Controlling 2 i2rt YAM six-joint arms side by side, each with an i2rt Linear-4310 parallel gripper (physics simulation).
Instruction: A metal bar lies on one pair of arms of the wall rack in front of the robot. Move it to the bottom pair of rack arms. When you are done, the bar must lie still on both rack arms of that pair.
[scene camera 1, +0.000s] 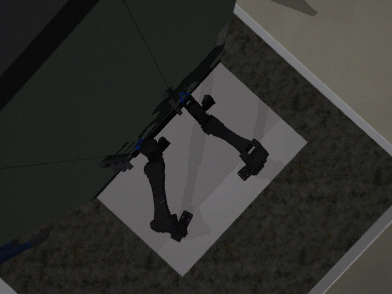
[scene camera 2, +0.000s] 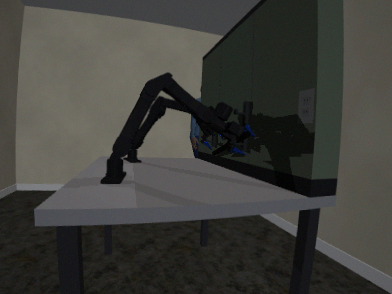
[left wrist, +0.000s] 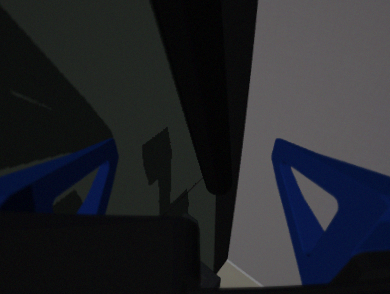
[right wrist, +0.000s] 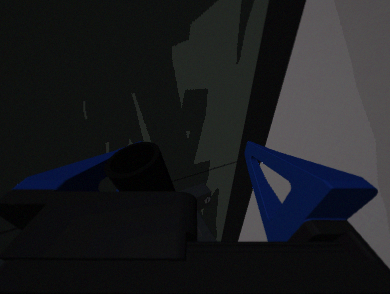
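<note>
The dark metal bar (left wrist: 202, 90) (right wrist: 147, 170) runs in from the top of the left wrist view to a rounded end right of centre; in the right wrist view its hollow end shows close by the left-hand finger. The wall rack shows dimly, with a bracket (scene camera 1: 114, 162) at the left in scene camera 1 and an upright (scene camera 2: 248, 111) in scene camera 2. My left gripper (scene camera 1: 139, 144) (left wrist: 195, 147) is open near the wall, its fingers apart around the bar's line. My right gripper (scene camera 1: 184, 97) (scene camera 2: 245, 140) (right wrist: 194, 147) is open beside the bar. What the bar rests on cannot be told.
The dark green wall panel (scene camera 1: 65, 125) (scene camera 2: 285, 65) stands along the far edge of the pale table (scene camera 1: 225, 200) (scene camera 2: 150, 192). A wall outlet (scene camera 2: 306, 106) is at the panel's right. A person in blue (scene camera 2: 195, 130) stands partly hidden behind the arms. Shadows cover the rack area.
</note>
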